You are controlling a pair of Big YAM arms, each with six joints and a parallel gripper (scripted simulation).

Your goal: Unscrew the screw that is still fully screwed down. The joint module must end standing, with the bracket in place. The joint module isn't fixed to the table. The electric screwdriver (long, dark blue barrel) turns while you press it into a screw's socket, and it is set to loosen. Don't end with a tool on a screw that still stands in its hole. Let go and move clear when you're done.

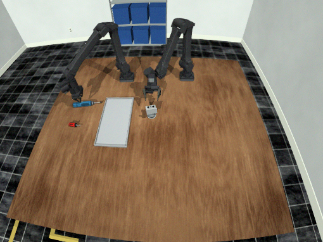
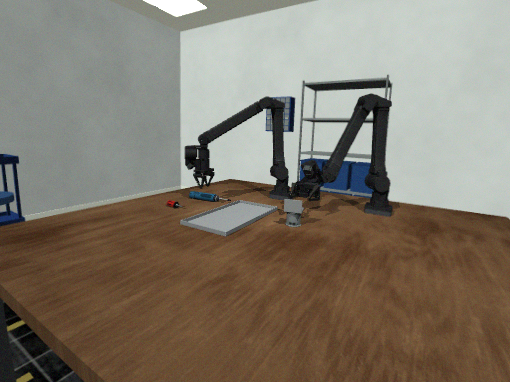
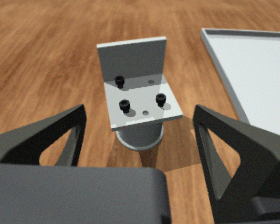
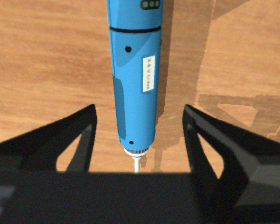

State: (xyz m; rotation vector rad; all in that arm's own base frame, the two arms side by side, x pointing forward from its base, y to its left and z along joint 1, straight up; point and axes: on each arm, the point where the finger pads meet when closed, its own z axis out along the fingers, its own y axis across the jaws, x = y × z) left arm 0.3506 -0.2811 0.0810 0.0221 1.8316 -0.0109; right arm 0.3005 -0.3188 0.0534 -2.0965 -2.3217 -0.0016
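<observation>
The screw is 40 mm ahead of my left hand, 10 mm to the left of it and 30 mm below it. Round my left hand: flat grey tray (100 mm ahead, 260 mm to the right, 100 mm below); grey bracket (60 mm ahead, 30 mm below); small red-handled tool (150 mm ahead, 570 mm to the right, 90 mm below).
</observation>
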